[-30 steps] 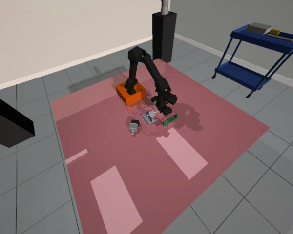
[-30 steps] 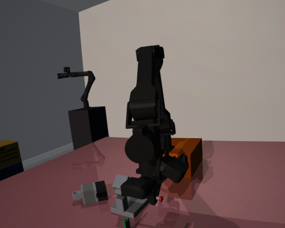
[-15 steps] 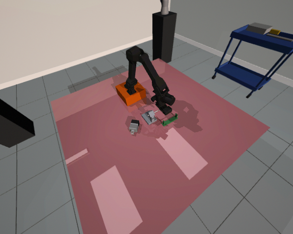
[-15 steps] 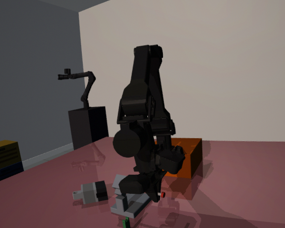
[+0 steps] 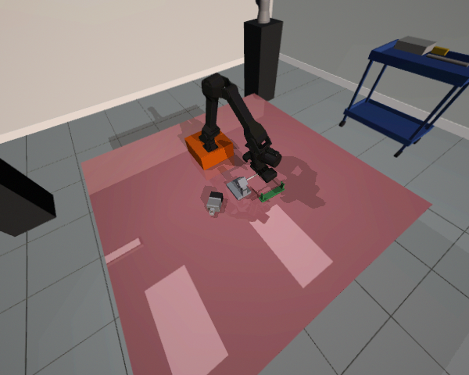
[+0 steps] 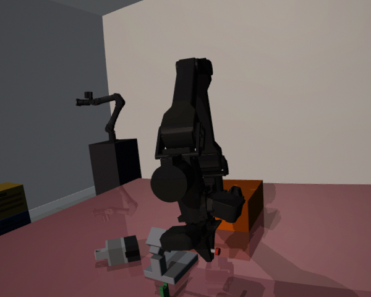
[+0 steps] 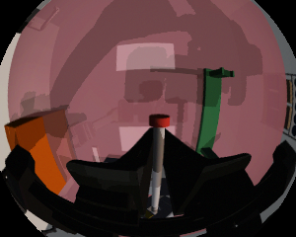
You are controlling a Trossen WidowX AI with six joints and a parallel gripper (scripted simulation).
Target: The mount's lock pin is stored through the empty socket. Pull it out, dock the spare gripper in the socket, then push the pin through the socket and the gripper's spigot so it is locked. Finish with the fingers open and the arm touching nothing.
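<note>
The green tray is 9 cm ahead of my gripper tip and 4 cm below it. From my gripper tip the other things lie so: grey mount: 1 cm behind, 11 cm to the right, 1 cm below; then spare gripper: 2 cm behind, 26 cm to the right, 4 cm below.
</note>
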